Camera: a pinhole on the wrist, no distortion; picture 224 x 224 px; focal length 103.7 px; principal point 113.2 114.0 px. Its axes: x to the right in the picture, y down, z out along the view. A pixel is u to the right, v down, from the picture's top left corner.
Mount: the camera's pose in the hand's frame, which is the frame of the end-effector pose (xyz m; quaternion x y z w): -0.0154 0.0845 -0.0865 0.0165 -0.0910 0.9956 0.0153
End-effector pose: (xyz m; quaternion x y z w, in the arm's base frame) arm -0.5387 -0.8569 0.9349 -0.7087 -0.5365 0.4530 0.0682
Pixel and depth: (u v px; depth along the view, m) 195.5 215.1 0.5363
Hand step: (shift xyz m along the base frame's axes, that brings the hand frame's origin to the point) -0.6245 -0.2903 0.3420
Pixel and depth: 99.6 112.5 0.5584
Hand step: -0.3366 -0.1135 -0.3038
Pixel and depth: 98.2 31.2 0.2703
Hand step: 0.0177 -0.1546 -0.2916
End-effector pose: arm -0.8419 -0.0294 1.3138 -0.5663 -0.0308 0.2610 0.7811
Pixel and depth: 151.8 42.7 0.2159
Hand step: -0.1981 0.1407 -0.0980
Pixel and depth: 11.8 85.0 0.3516
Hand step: 0.1635 0.4052 -0.0874
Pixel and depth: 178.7 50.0 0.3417
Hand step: -0.3735 0.2142 -0.0541
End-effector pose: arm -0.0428 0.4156 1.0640 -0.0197 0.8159 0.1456 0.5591
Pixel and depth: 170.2 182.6 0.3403
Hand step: 0.3064 -0.1556 0.0704
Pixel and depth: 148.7 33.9 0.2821
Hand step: 0.1990 0.2874 0.0645
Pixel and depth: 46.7 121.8 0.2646
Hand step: 0.0859 0.0753 -0.2000
